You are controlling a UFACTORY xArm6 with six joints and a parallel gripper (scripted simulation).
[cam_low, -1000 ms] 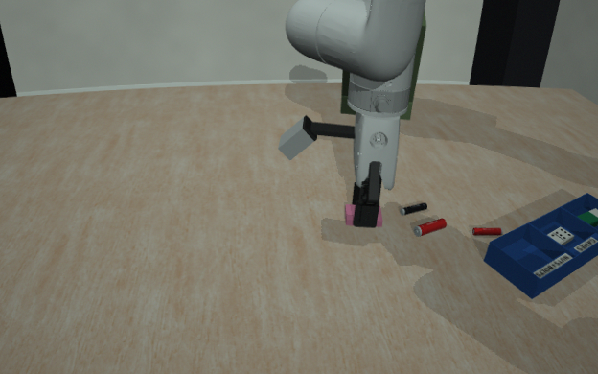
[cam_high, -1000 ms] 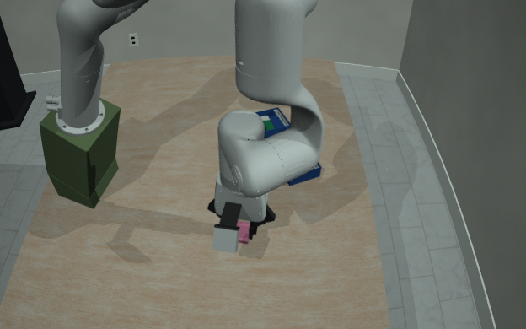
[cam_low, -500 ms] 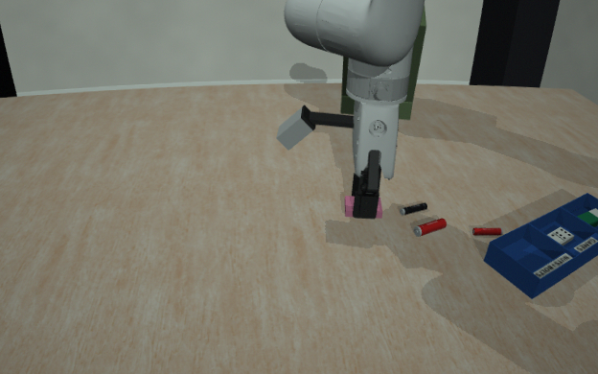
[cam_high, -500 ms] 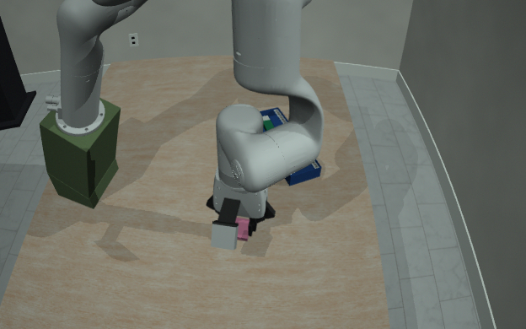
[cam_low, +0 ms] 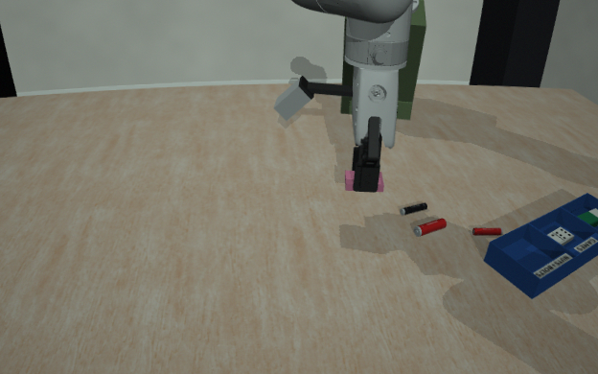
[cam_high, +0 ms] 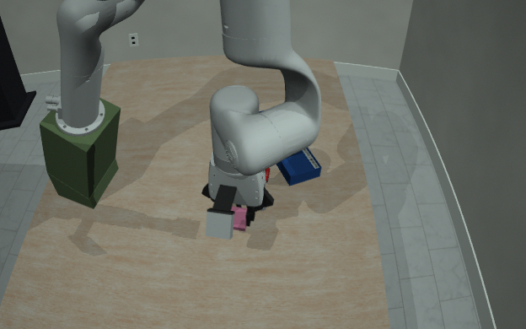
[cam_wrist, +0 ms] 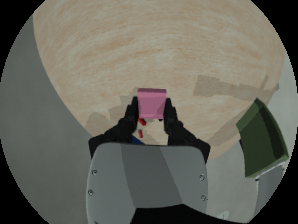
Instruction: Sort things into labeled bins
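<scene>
My gripper is now 20 mm above the pink eraser. Also, from my hand: thick red battery (80 mm to the left, 70 mm below, 60 mm ahead); then thin red battery (160 mm to the left, 90 mm ahead, 70 mm below); then black battery (80 mm to the left, 70 mm below, 10 mm ahead).
</scene>
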